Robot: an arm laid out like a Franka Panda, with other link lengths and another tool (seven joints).
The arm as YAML. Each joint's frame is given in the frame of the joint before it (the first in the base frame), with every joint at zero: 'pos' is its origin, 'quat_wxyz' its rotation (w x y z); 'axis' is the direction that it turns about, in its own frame. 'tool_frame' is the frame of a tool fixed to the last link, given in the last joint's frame.
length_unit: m
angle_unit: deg
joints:
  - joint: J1
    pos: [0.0, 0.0, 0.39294]
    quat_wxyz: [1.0, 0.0, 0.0, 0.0]
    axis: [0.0, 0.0, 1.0]
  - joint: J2
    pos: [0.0, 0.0, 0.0]
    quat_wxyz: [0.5, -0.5, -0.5, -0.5]
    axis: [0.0, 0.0, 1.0]
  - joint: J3
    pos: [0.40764, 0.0, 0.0]
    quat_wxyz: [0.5, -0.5, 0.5, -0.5]
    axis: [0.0, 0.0, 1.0]
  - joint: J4
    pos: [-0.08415, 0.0, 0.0]
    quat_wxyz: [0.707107, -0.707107, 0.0, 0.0]
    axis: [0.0, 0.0, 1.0]
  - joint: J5
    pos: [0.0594, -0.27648, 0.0]
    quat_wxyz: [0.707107, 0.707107, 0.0, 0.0]
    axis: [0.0, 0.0, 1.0]
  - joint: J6
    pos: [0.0, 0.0, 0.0]
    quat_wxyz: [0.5, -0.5, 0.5, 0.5]
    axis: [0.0, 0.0, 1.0]
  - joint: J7
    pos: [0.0, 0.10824, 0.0]
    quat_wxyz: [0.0, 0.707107, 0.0, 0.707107]
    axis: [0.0, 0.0, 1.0]
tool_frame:
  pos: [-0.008, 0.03, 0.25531]
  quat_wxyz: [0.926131, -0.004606, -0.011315, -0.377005]
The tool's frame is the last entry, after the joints.
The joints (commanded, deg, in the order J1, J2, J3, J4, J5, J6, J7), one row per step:
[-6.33 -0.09 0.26 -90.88 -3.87 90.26 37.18]
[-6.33 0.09 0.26 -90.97 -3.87 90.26 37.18]
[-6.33 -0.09 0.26 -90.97 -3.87 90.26 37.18]
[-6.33 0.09 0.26 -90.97 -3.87 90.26 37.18]
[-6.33 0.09 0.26 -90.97 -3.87 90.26 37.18]
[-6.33 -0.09 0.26 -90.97 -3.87 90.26 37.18]
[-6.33 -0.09 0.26 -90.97 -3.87 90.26 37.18]
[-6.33 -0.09 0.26 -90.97 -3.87 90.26 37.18]
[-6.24 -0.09 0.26 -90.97 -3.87 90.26 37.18]
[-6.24 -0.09 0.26 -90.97 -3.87 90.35 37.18]
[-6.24 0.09 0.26 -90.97 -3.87 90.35 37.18]
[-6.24 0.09 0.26 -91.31 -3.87 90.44 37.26]
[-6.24 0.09 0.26 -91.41 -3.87 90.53 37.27]
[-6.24 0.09 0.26 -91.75 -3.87 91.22 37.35]
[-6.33 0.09 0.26 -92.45 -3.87 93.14 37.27]
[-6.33 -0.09 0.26 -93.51 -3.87 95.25 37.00]
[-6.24 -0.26 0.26 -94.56 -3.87 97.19 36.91]
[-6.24 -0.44 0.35 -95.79 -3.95 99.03 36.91]
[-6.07 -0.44 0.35 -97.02 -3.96 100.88 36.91]
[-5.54 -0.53 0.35 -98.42 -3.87 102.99 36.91]
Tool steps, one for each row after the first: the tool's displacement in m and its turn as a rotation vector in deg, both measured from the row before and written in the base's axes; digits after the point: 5 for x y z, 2 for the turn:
[0.00032 -0.00004 -0.00198 0.03 0.27 0.00]
[-0.00064 0.00007 0.00141 -0.02 -0.18 0.00]
[0.00064 -0.00007 -0.00141 0.02 0.18 0.00]
[0.00000 0.00000 0.00000 0.00 0.00 0.00]
[-0.00064 0.00007 0.00141 -0.02 -0.18 0.00]
[0.00000 0.00000 0.00000 0.00 0.00 0.00]
[0.00000 0.00000 0.00000 0.00 0.00 0.00]
[0.00006 0.00070 0.00000 0.00 0.00 0.09]
[0.00040 -0.00003 0.00014 -0.01 -0.09 0.01]
[0.00064 -0.00007 -0.00141 0.02 0.18 0.00]
[-0.00077 0.00012 -0.00202 0.02 0.24 -0.07]
[0.00005 0.00001 -0.00050 0.00 0.01 0.00]
[0.00190 -0.00010 -0.00113 -0.04 -0.35 -0.03]
[0.00591 -0.00114 -0.00151 -0.12 -1.20 0.12]
[0.00471 -0.00032 -0.00200 -0.13 -1.20 0.41]
[0.00408 0.00054 -0.00222 -0.11 -1.04 0.31]
[0.00284 0.00038 -0.00348 -0.15 -0.77 0.22]
[0.00344 0.00130 -0.00489 -0.06 -0.61 0.30]
[0.00372 0.00475 -0.00478 0.03 -0.80 0.66]

